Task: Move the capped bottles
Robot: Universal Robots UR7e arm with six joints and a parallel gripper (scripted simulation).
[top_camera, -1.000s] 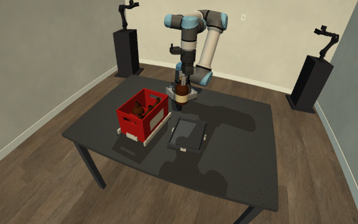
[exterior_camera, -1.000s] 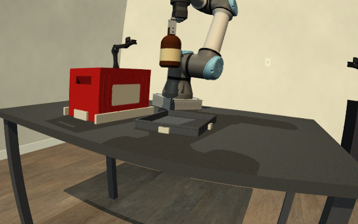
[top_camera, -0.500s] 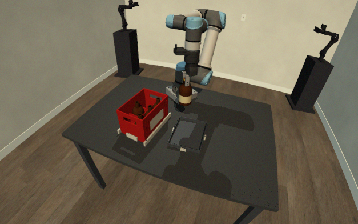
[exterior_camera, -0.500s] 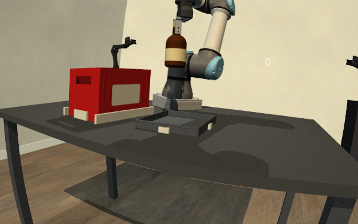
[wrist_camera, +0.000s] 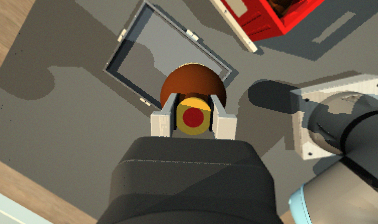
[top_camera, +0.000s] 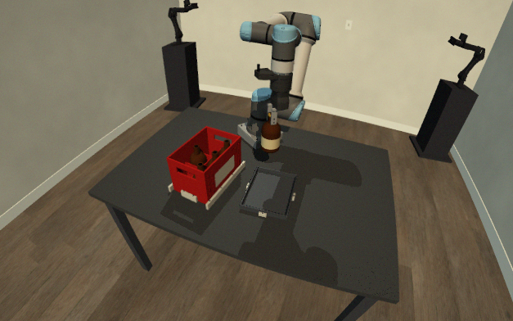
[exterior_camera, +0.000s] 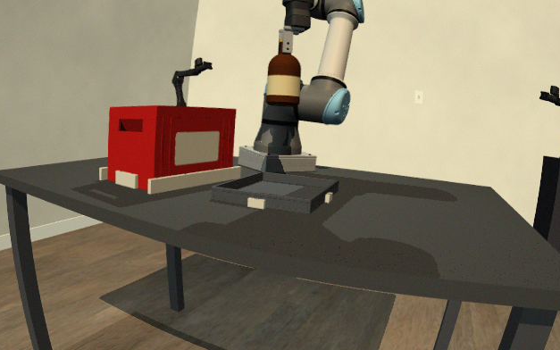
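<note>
My hand is 6 cm above the brown capped bottle. From my hand the other things lie so: dark tray: 6 cm ahead, 3 cm to the left, 31 cm below; then red crate: 4 cm ahead, 26 cm to the right, 24 cm below.
</note>
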